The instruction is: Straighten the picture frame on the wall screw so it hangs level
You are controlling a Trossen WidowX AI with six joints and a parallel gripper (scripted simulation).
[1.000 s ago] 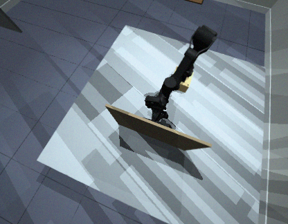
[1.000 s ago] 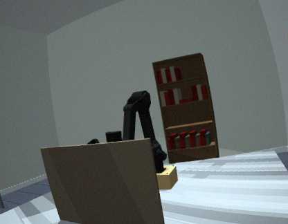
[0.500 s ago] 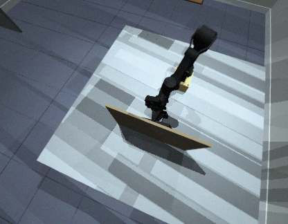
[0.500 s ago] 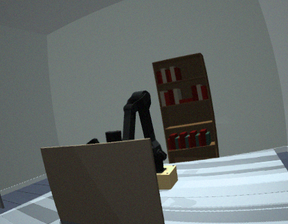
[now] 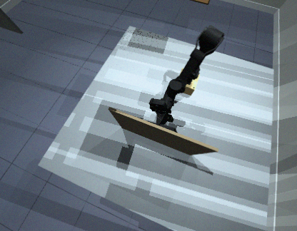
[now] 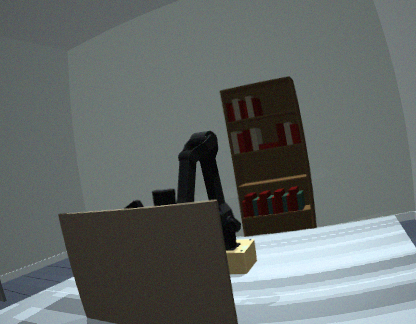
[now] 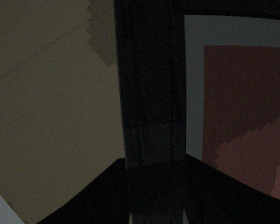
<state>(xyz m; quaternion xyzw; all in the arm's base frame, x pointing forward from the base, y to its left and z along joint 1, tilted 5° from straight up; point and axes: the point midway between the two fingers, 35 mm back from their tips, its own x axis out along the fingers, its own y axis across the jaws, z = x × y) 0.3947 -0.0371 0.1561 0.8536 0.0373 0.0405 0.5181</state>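
My gripper tip is now 50 mm above the picture frame and 20 mm to the right of it. From my gripper tip the other things lie so: tan wall panel: 70 mm below, 20 mm to the left, 20 mm ahead.
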